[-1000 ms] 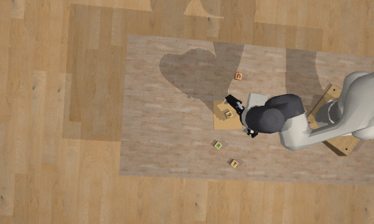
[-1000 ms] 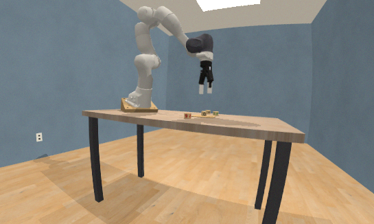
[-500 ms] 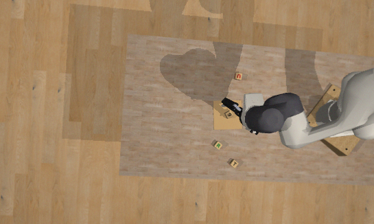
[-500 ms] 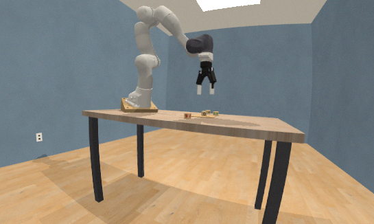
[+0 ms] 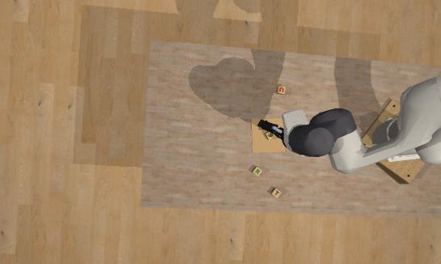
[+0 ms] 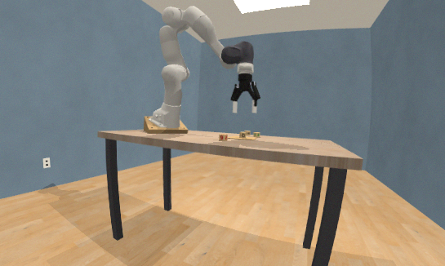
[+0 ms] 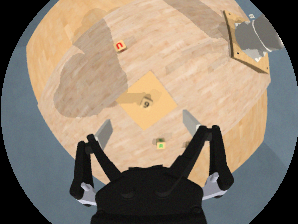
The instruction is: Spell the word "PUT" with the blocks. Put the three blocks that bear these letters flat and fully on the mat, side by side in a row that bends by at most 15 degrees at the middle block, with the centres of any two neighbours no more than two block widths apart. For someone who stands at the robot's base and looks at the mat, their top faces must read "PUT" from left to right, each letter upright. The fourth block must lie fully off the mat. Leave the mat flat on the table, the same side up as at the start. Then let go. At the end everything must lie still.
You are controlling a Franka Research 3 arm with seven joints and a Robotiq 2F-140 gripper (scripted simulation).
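The block marked 6 lies 13 cm below my hand. Round my hand: green P block: 4 cm ahead, 15 cm to the left, 13 cm below; red U block: 4 cm behind, 19 cm to the right, 13 cm below; tan mat: 15 cm below.
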